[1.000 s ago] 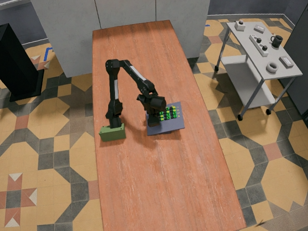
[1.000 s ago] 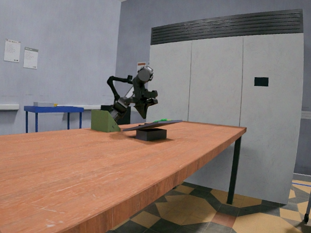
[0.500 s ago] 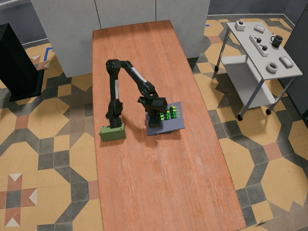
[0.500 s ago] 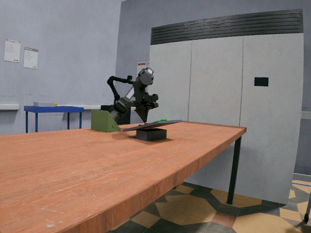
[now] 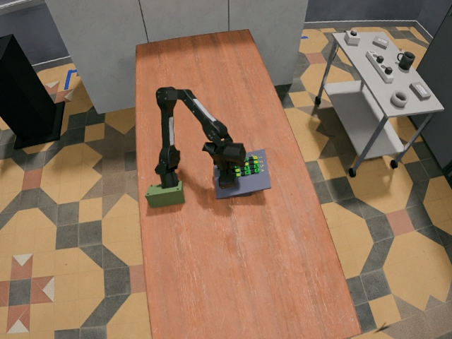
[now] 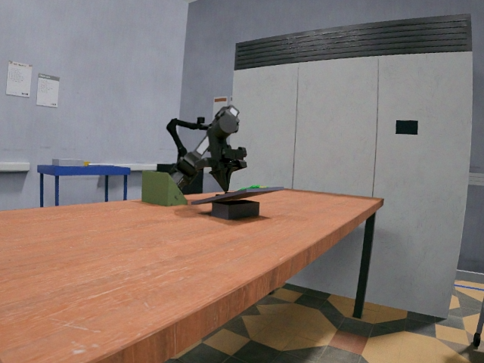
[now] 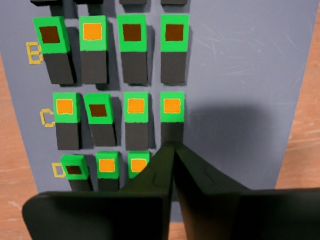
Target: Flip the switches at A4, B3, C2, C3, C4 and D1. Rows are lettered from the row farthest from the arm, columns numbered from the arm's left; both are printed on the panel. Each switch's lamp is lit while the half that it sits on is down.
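Now: hand 30 mm short of the switch C4 and 30 mm above it. Round my hand: switch C3 (30 mm ahead, 20 mm to the left, 30 mm below); switch D2 (10 mm behind, 40 mm to the left, 50 mm below); switch C2 (30 mm ahead, 40 mm to the left, 30 mm below).
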